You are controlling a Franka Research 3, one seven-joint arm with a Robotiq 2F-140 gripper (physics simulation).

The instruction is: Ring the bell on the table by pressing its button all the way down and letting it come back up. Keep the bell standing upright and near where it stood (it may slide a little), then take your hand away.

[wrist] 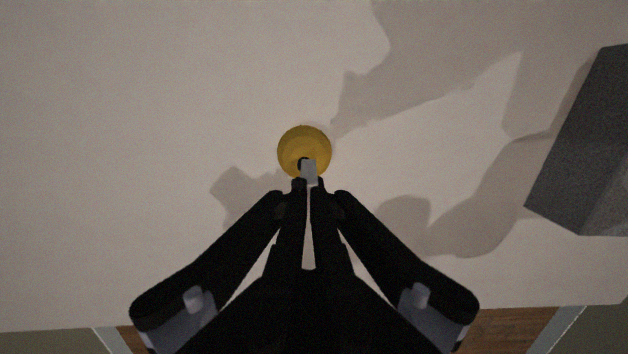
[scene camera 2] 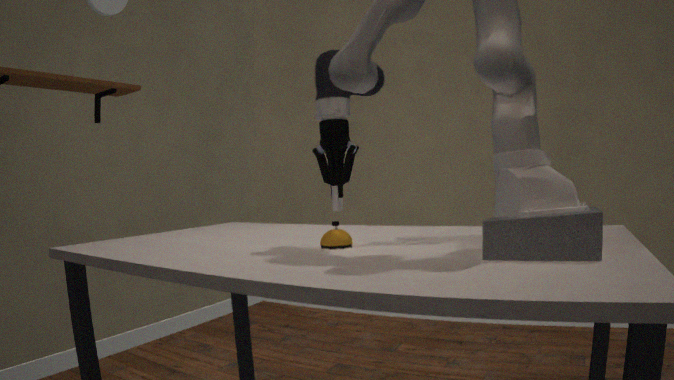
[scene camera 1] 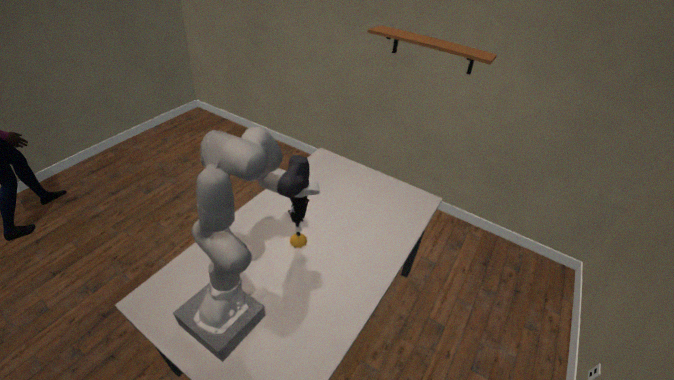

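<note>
The bell, a yellow dome [scene camera 1: 298, 241] [scene camera 2: 336, 239] [wrist: 304, 140] on a thin black base, stands upright on the white table [scene camera 1: 370, 200] [scene camera 2: 425, 285] [wrist: 125, 100]. Its black button [scene camera 2: 335, 223] [wrist: 301, 163] stands up on a short stem above the dome. My gripper [scene camera 1: 298, 229] [scene camera 2: 337, 209] [wrist: 308, 170] is shut and points straight down, with nothing between its fingers. In the second scene view the fingertips are a small gap above the button. In the wrist view the pale fingertip covers part of the button, which shows at the fingertip's left edge.
The arm's grey base block [scene camera 1: 220, 320] [scene camera 2: 542, 236] [wrist: 575, 145] stands on the same table, well to the side of the bell. A wooden shelf [scene camera 1: 432, 42] [scene camera 2: 70, 82] is on the wall. A person's legs [scene camera 1: 10, 190] show at the left edge of the first scene view.
</note>
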